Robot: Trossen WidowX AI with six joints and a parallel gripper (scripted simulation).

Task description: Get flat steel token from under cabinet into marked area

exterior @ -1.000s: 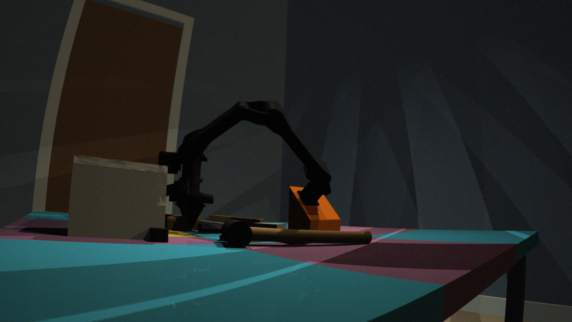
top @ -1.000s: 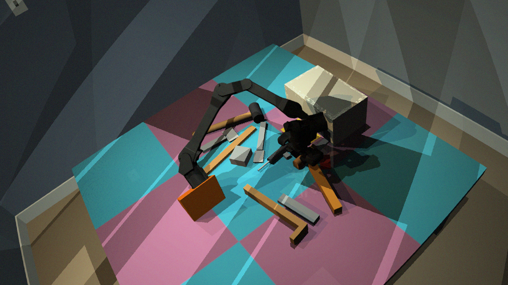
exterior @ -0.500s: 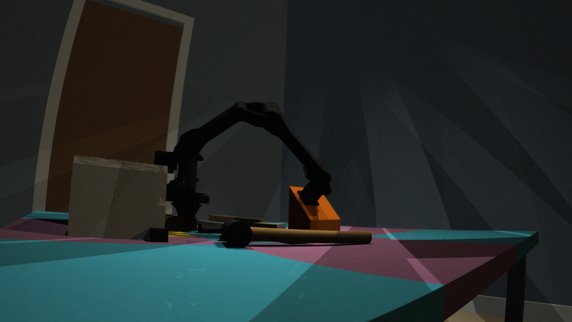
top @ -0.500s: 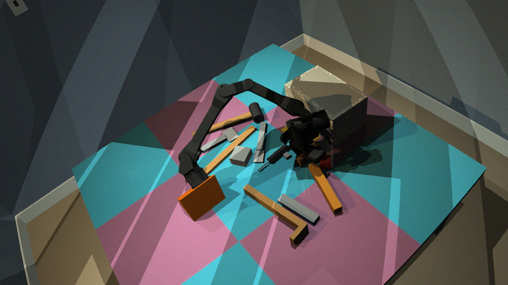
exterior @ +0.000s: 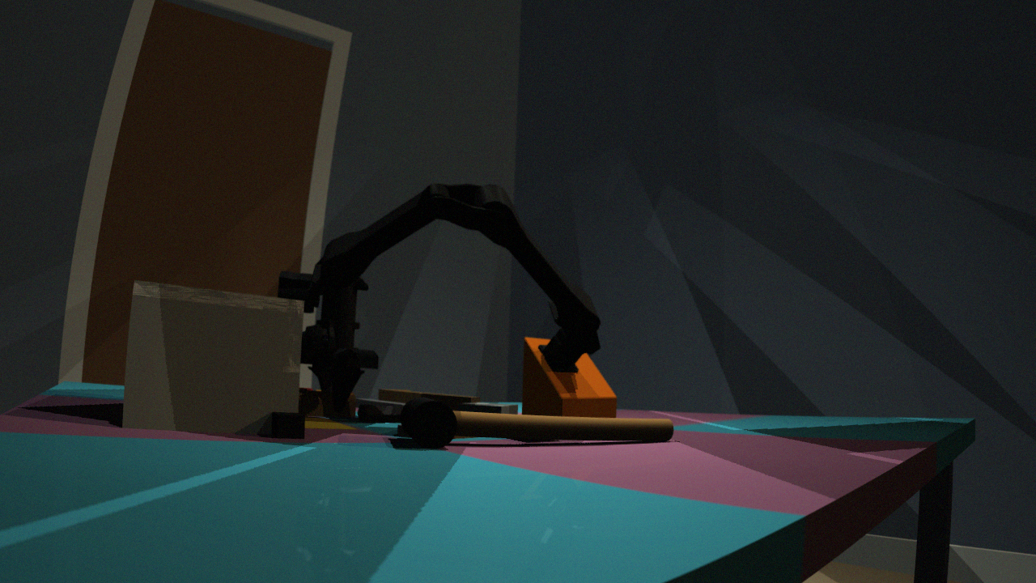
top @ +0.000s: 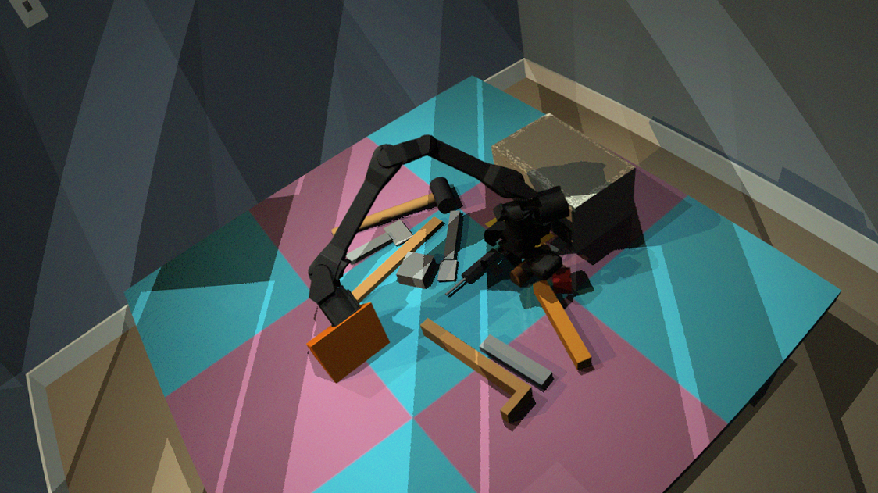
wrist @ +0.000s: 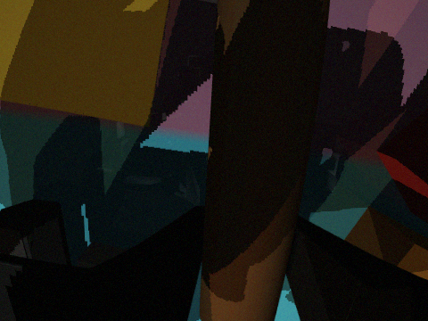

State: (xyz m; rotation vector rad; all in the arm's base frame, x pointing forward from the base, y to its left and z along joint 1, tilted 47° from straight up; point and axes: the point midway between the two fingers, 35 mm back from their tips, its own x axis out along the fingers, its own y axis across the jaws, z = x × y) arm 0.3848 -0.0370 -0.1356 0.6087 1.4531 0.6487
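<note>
Right now the small grey cube is 40 mm behind my gripper tip and 60 mm to the left of it. Round my gripper tip: orange bar: 50 mm behind, 160 mm to the right, 10 mm above; then screwdriver: 100 mm behind, 90 mm to the left; then red cube: 30 mm ahead, 80 mm to the right, 10 mm above.
</note>
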